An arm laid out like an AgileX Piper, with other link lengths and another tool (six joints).
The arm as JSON. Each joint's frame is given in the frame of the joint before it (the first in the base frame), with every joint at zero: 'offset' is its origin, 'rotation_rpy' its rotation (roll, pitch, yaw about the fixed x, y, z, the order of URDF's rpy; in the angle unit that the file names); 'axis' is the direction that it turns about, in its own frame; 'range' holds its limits. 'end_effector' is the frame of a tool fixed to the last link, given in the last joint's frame.
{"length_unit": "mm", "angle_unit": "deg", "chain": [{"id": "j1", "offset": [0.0, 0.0, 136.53], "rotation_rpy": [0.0, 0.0, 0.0], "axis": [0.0, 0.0, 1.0], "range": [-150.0, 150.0]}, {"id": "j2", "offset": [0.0, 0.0, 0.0], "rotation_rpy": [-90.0, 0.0, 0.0], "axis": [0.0, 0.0, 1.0], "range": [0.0, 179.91]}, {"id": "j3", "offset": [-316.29, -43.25, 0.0], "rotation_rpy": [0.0, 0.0, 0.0], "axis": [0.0, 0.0, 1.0], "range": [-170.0, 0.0]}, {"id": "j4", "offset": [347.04, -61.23, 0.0], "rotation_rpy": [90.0, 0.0, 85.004], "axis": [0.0, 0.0, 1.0], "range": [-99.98, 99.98]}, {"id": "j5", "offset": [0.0, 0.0, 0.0], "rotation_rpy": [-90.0, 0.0, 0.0], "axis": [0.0, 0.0, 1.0], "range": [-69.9, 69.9]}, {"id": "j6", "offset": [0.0, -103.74, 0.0], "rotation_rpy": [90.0, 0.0, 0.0], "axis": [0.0, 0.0, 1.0], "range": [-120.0, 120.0]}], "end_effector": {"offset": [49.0, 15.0, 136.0], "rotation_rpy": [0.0, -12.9, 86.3]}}
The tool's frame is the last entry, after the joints.
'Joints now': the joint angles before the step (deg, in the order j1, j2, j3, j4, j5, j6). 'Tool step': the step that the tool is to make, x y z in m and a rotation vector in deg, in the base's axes. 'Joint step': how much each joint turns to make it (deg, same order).
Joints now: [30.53, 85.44, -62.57, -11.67, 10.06, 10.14]
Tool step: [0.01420, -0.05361, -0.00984, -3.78, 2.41, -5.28]
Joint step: [-4.90, -0.44, 0.00, -2.20, 4.47, 0.23]
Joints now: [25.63, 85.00, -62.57, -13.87, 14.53, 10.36]
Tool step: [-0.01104, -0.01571, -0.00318, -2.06, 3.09, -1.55]
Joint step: [-0.51, -1.26, 0.00, -0.01, 5.07, -0.22]
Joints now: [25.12, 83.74, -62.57, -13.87, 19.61, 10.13]
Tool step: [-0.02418, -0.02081, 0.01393, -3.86, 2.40, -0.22]
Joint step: [0.00, -4.01, 0.00, 0.11, 7.79, -2.68]
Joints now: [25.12, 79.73, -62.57, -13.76, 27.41, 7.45]
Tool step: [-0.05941, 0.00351, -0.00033, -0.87, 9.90, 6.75]
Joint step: [0.00, -3.93, -0.01, 15.24, 12.51, -15.57]
